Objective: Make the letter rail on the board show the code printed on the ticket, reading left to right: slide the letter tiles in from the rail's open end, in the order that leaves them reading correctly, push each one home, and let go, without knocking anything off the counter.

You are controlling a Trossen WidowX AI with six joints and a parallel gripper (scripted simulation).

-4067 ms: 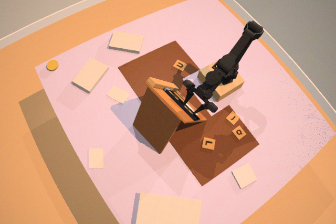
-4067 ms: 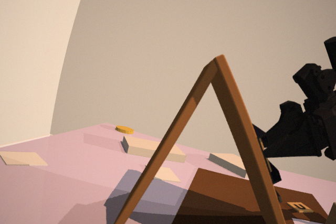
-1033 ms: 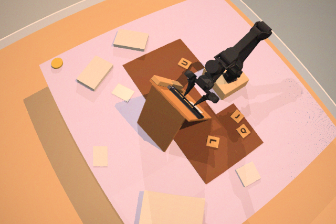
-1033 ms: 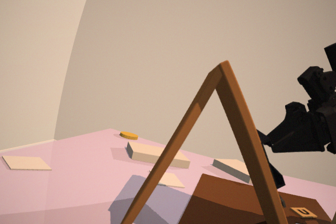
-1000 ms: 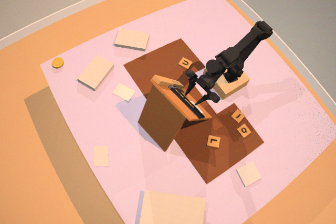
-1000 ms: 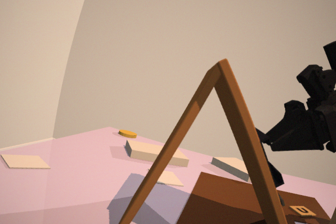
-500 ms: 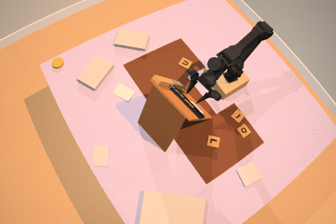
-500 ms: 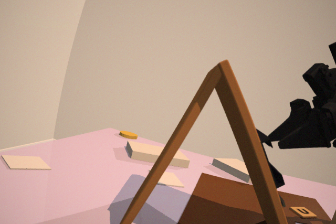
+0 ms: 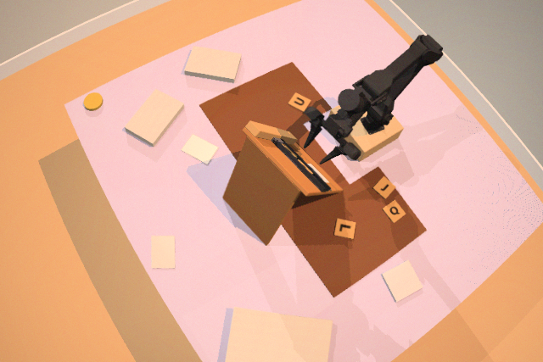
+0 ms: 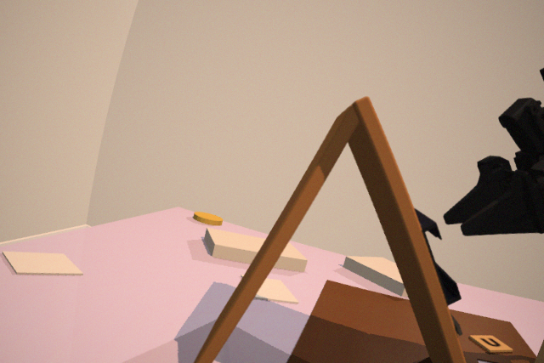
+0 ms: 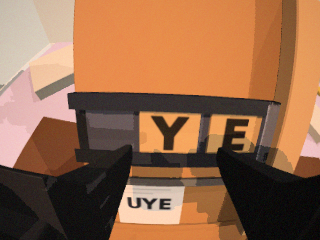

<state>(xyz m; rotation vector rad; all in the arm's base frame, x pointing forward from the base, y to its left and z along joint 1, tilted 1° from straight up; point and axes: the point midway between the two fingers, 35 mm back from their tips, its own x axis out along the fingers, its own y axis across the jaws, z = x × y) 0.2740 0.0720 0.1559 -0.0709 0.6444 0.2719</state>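
My gripper tip is 3 cm short of the y tile, 1 cm to the right of it and 2 cm above it. Also, from my gripper tip: brown mat 10 cm behind, 6 cm to the right, 20 cm below; then white ticket 3 cm behind, 1 cm to the left, 10 cm below; then letter tile 5 cm ahead, 5 cm to the right, 2 cm below.
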